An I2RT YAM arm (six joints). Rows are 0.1 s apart.
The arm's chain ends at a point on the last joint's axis. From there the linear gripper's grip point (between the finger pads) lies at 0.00 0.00 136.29 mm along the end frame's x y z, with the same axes.
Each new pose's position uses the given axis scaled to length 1; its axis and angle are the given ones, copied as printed.
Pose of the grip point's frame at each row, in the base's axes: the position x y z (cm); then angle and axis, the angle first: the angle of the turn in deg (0 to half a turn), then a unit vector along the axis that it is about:
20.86, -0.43, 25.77, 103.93, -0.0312, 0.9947, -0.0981
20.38, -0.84, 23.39, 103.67, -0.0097, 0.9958, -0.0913
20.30, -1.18, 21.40, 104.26, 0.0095, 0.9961, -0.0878
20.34, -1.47, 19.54, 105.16, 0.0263, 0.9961, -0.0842
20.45, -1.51, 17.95, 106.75, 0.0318, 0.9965, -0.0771
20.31, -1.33, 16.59, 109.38, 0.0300, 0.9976, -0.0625
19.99, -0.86, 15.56, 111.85, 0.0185, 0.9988, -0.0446
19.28, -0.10, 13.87, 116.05, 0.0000, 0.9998, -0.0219
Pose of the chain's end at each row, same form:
7.65, 0.81, 28.89, 103.93, -0.0312, 0.9947, -0.0981
7.18, 0.56, 26.47, 103.67, -0.0097, 0.9958, -0.0913
7.16, 0.43, 24.63, 104.26, 0.0095, 0.9961, -0.0878
7.27, 0.32, 22.98, 105.16, 0.0263, 0.9961, -0.0842
7.49, 0.25, 21.77, 106.75, 0.0318, 0.9965, -0.0771
7.52, 0.19, 21.04, 109.38, 0.0300, 0.9976, -0.0625
7.37, 0.21, 20.60, 111.85, 0.0185, 0.9988, -0.0446
7.04, 0.33, 19.85, 116.05, 0.0000, 0.9998, -0.0219

